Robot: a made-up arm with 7 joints.
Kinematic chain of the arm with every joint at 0, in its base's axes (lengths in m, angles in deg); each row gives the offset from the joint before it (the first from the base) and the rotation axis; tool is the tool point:
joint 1: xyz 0 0.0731 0 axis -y
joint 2: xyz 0 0.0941 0 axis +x
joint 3: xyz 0 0 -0.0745 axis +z
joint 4: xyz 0 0 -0.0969 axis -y
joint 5: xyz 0 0 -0.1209 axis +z
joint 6: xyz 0 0 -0.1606 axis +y
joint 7: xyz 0 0 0 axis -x
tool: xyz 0 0 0
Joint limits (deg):
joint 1: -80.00..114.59
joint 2: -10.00..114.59
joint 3: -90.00..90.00
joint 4: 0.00..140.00
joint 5: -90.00..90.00
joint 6: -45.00..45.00
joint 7: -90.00..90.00
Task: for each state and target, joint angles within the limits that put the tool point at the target. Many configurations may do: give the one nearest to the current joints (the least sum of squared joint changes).
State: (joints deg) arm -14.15 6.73 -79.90 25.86 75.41 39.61 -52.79
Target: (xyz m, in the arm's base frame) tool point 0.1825 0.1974 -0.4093
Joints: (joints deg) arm 21.43 12.95 -73.99 15.19 75.41 39.61 -52.79
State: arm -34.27 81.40 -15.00 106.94 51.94 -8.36 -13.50
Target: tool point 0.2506 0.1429 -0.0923
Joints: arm 6.86 47.45 -24.03 112.36 51.94 -8.36 -13.50
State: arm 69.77 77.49 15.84 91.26 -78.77 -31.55 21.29
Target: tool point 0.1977 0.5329 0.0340
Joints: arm 38.94 58.05 32.26 47.37 -78.77 -31.55 21.29
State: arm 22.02 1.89 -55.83 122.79 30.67 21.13 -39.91
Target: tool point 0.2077 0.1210 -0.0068
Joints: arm -4.25 5.81 -12.25 130.99 30.67 21.13 -39.91
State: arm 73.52 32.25 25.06 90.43 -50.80 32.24 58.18
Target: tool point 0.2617 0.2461 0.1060
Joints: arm 39.02 21.06 9.26 103.59 -50.80 32.24 58.18
